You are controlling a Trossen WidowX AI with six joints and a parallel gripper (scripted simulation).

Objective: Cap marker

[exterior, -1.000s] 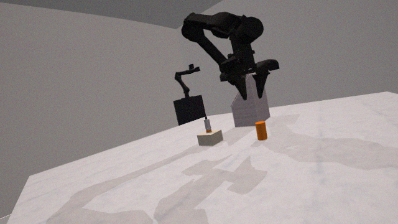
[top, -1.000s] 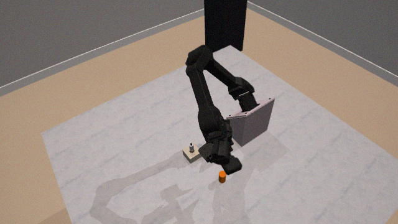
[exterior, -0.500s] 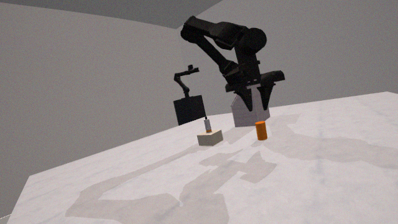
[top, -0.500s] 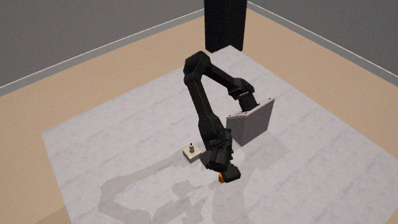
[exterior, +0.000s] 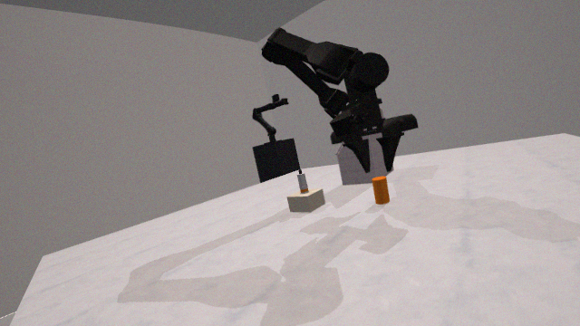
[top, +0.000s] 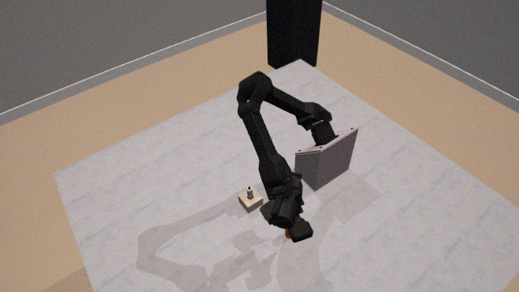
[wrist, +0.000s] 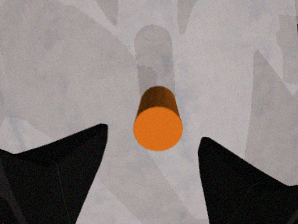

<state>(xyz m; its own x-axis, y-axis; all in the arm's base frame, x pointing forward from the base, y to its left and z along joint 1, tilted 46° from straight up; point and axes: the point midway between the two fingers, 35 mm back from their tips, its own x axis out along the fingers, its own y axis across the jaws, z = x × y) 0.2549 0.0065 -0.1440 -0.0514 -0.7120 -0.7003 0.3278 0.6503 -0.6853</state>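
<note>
Now: gripper tip 4 cm above the orange cap. Also, from my gripper tip: beige holder block: 2 cm ahead, 18 cm to the right, 5 cm below.
</note>
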